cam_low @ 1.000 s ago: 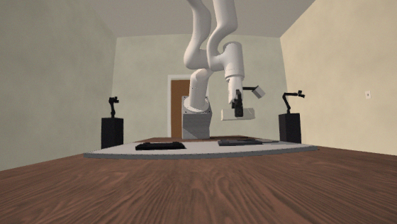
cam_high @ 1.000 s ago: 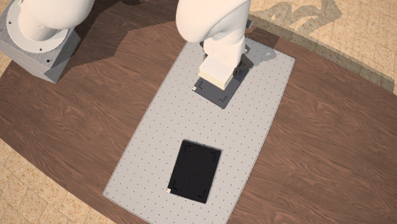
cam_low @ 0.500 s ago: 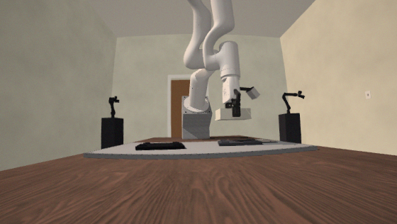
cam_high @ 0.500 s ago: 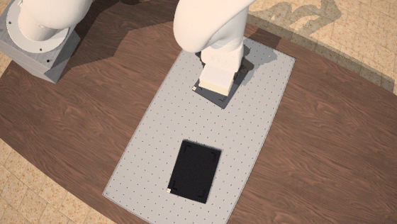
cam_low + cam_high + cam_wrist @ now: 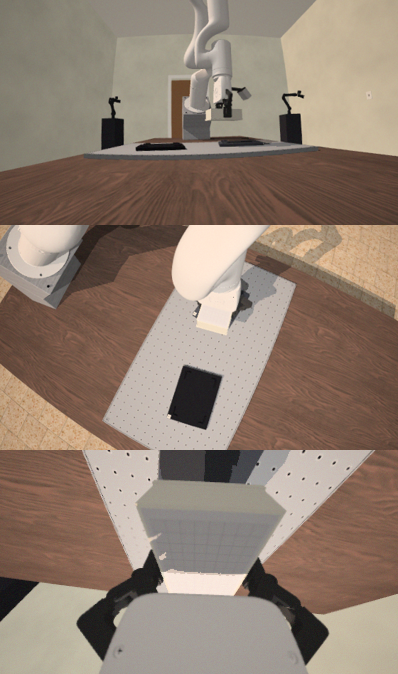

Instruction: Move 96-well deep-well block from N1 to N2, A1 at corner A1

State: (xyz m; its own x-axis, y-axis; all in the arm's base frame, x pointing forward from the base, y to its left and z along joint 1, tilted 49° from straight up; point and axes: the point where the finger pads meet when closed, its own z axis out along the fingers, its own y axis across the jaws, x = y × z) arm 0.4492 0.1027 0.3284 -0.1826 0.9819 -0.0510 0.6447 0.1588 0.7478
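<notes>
The black plate nest N2 is 230 mm to the right of my hand, 110 mm below it and 70 mm ahead of it. The rest, counted from my hand: plate nest N1: 110 mm below, 60 mm to the left, 20 mm behind; cream 96-well deep-well block: right at my hand.
</notes>
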